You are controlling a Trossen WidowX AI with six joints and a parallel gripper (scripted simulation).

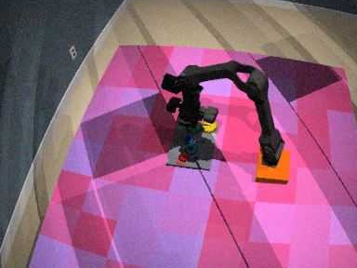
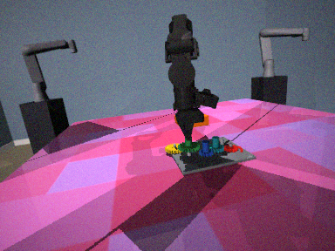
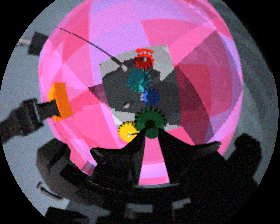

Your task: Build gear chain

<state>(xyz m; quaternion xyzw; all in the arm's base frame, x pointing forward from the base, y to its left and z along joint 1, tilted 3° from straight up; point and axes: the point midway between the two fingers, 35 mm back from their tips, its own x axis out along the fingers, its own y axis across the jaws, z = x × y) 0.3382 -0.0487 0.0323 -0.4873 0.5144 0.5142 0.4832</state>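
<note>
The blue gear lies 5 cm to the left of my gripper tip and 4 cm below it. Also, from my gripper tip: green gear 1 cm below; then yellow gear 5 cm behind, 4 cm to the right, 4 cm below; then teal gear 9 cm to the left, 4 cm below, 2 cm behind.
</note>
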